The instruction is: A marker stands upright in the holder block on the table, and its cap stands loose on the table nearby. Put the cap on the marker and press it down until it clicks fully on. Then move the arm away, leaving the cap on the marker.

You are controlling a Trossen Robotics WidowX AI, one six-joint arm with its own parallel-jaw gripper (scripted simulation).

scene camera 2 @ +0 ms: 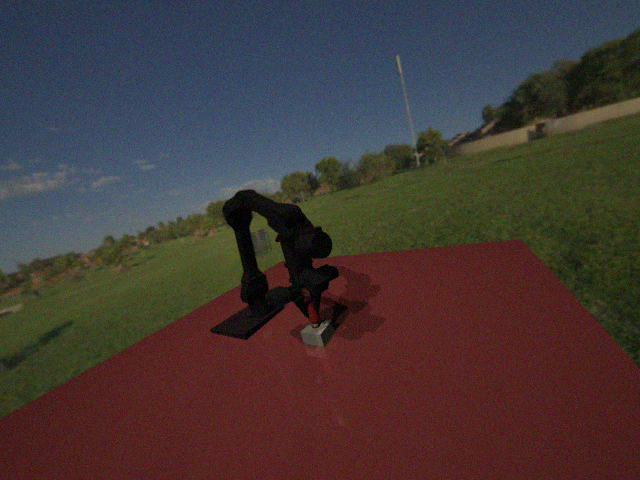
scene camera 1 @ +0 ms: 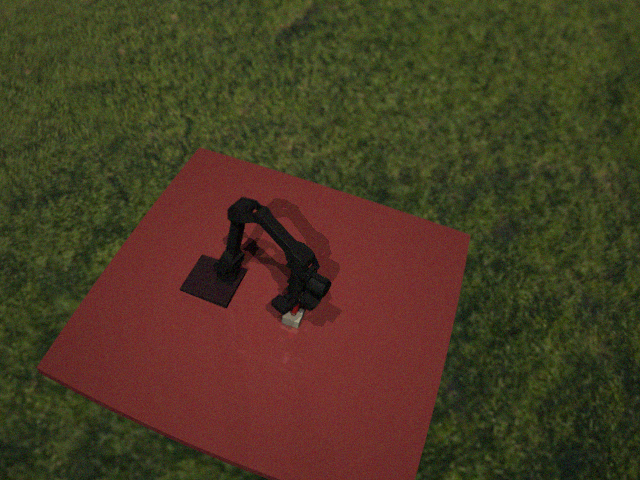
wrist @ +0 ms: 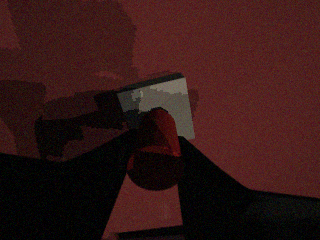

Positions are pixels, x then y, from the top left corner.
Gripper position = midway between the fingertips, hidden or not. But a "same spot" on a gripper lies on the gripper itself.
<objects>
My gripper shows in scene camera 2, in scene camera 1 and in the wrist view (pixel 156 137). One and the same spot on my gripper: (scene camera 1: pixel 283 304) is (scene camera 2: pixel 277 292).
</objects>
